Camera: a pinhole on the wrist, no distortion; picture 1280 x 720 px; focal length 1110.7 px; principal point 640.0 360.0 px. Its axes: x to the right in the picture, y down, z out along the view. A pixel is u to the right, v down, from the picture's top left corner.
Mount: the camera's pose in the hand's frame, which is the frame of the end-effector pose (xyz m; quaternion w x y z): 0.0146 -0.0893 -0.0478 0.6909 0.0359 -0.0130 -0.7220
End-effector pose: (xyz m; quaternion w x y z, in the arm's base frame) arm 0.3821 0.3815 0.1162 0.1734 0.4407 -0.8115 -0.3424
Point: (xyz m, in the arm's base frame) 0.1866 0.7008 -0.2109
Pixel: 419 77
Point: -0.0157 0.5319 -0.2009
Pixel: 275 595
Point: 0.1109 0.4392 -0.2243
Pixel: 516 659
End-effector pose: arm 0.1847 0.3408 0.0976 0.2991 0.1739 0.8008 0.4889
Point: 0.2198 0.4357 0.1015
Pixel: outside the picture
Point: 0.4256 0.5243 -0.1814
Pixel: 803 427
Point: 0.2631 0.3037 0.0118
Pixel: outside the picture
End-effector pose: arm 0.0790 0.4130 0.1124 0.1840 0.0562 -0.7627 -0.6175
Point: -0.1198 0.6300 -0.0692
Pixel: 798 649
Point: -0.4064 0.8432 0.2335
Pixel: outside the picture
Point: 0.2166 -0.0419 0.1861
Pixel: behind the camera
